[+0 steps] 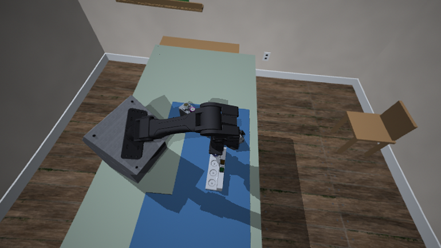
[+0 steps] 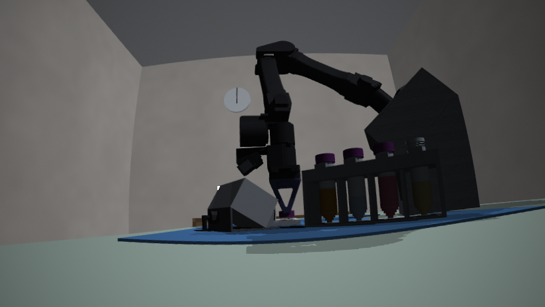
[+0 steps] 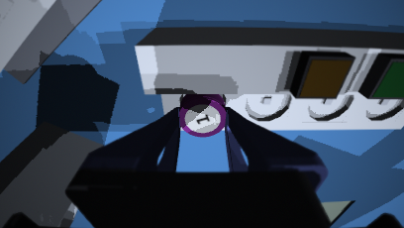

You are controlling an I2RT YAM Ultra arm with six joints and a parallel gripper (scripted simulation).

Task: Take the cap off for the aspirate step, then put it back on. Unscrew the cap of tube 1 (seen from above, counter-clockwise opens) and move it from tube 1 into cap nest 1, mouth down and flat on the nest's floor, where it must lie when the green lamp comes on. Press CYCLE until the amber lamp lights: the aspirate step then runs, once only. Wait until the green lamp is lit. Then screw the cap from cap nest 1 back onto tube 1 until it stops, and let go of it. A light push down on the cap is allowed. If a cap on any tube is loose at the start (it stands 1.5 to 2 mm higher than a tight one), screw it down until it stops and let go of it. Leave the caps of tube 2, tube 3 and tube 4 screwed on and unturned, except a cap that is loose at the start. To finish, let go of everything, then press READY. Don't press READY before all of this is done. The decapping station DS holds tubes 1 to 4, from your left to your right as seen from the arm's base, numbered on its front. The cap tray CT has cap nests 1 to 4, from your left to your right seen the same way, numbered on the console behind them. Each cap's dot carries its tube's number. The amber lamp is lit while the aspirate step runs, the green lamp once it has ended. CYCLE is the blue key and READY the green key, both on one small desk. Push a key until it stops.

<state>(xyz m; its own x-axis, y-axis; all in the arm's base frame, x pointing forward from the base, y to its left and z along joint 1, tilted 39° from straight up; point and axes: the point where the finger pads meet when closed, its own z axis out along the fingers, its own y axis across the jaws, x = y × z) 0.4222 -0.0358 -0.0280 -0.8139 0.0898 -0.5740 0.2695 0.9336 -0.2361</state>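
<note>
The blue cycle key is 110 mm to the left of my hand, 90 mm ahead of it and 30 mm above it. Also, from my hand: green ready key (100 mm ahead, 60 mm to the left, 30 mm above); then key desk (110 mm ahead, 80 mm to the left, 20 mm above); then threaded neck of tube 1 (280 mm to the left, 120 mm behind, 80 mm above).
</note>
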